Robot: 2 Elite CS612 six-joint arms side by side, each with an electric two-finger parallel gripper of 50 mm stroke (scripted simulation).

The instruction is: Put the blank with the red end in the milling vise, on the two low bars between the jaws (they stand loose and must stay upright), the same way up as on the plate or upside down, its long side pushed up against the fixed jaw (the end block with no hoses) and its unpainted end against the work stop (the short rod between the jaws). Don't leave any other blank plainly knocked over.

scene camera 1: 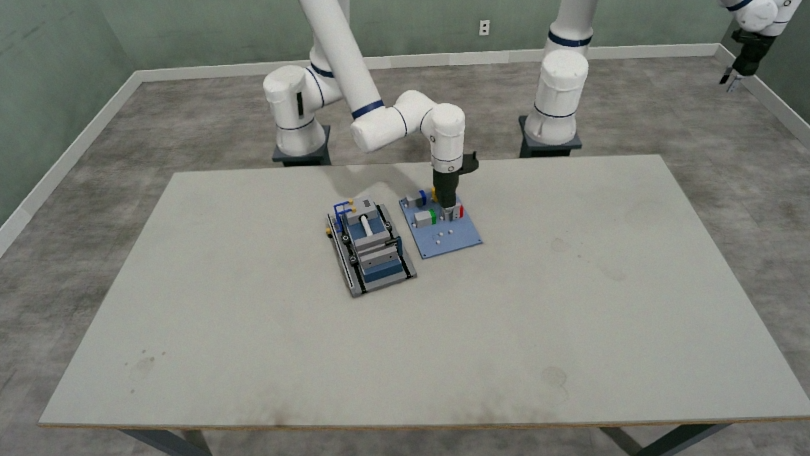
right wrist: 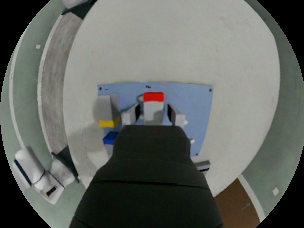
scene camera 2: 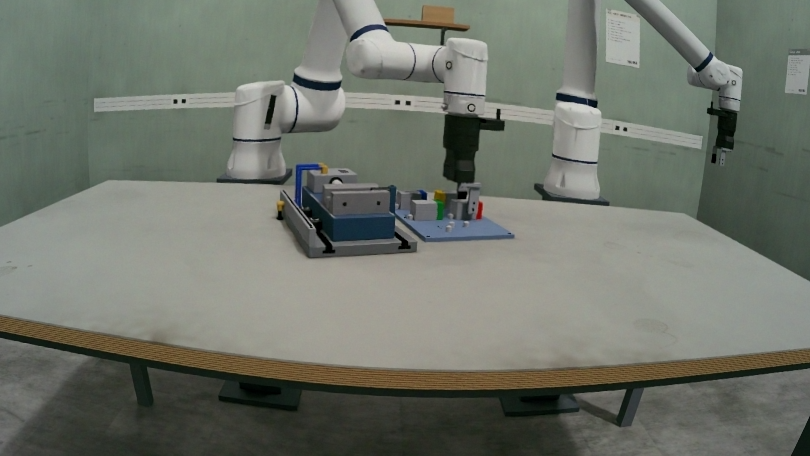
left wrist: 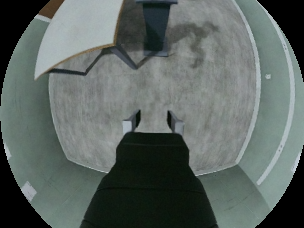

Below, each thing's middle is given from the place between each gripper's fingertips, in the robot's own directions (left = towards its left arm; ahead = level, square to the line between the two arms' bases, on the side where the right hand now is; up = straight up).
Labels:
Now: right hand (scene camera 2: 466, 209) 40 mm to the left of the blue plate (scene camera 1: 464, 235), 40 mm above it and 20 mm short of it. Also, from my right hand: fixed jaw (scene camera 2: 358, 202) (220 mm to the right, 210 mm ahead, 30 mm above); then yellow-ended blank (right wrist: 107, 105) (90 mm behind, 30 mm to the right, 20 mm below).
My left hand (scene camera 1: 725, 87) is 35 cm short of the yellow-ended blank, 104 cm to the left of it and 15 cm above it. From my left hand the other things lie so: fixed jaw (65 cm ahead, 124 cm to the right, 10 cm below); then blue plate (45 cm ahead, 106 cm to the right, 17 cm below).

